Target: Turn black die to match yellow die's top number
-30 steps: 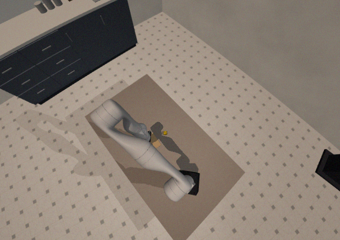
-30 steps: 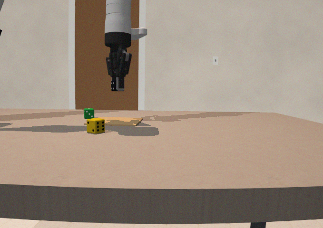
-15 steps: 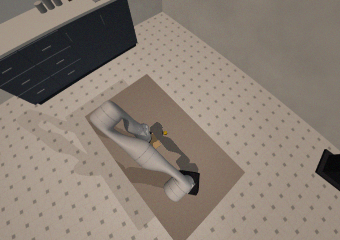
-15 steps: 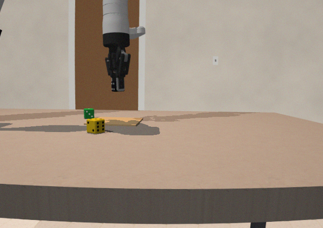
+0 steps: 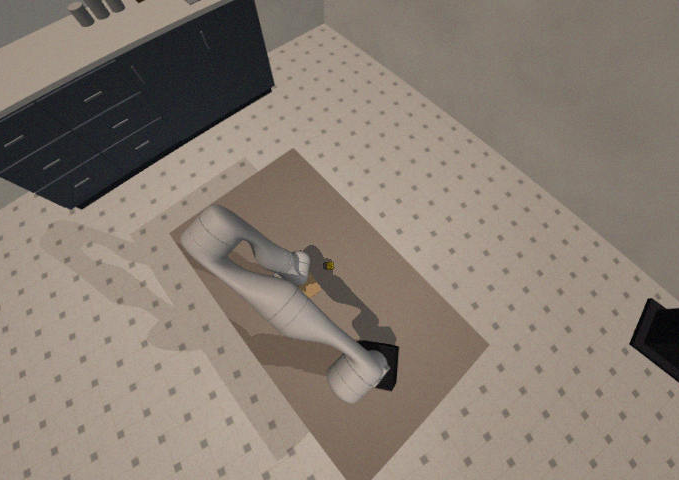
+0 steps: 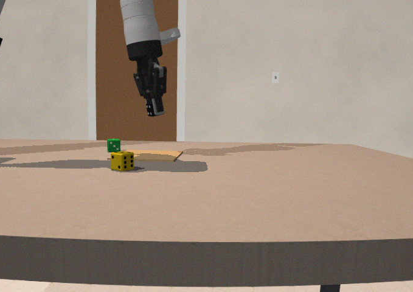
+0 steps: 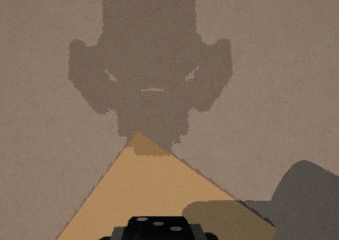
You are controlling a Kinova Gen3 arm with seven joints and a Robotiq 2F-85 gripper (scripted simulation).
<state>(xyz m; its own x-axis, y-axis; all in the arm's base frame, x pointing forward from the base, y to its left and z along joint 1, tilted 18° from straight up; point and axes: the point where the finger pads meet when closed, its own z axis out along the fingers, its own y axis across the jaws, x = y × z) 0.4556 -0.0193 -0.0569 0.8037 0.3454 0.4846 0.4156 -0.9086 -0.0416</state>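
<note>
The mat lies 110 mm below my hand, 10 mm to the right of it and 10 mm behind it. From my hand the other things lie so: green die (100 mm below, 100 mm behind, 70 mm to the left); then yellow die (170 mm to the right, 100 mm below, 50 mm behind); then black die (right at my hand).
</note>
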